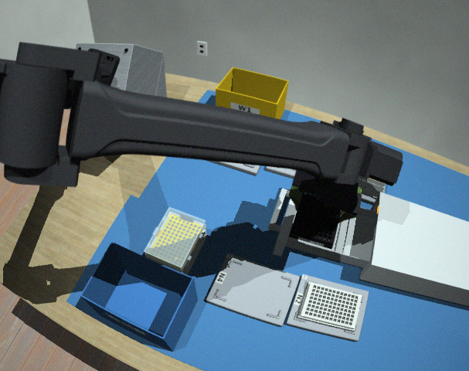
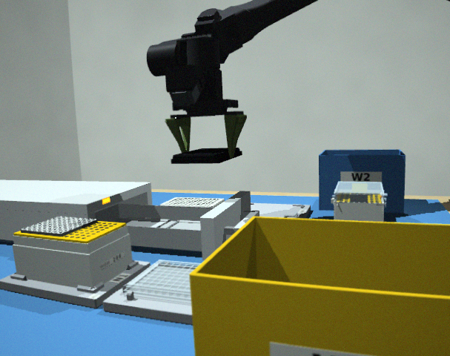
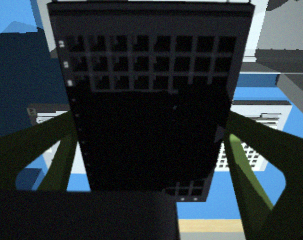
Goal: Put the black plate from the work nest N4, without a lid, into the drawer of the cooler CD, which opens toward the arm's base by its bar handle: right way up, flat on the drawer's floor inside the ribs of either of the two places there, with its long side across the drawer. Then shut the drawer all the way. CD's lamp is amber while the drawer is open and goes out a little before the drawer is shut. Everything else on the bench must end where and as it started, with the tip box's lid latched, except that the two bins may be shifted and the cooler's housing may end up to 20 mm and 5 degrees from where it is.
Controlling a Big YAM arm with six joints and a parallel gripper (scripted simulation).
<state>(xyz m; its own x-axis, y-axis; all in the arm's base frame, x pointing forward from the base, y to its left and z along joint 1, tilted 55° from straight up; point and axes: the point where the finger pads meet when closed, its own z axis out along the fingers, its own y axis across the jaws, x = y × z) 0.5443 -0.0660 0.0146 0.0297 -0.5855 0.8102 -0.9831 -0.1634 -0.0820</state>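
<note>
The cooler drawer is 12 cm below my hand, 6 cm to the left of it and 6 cm ahead of it. From my hand the other things lie so: white plate: 13 cm to the right, 13 cm below, 10 cm ahead; work nest N4: 14 cm to the right, 14 cm below, 7 cm behind; black plate: right at my hand.
</note>
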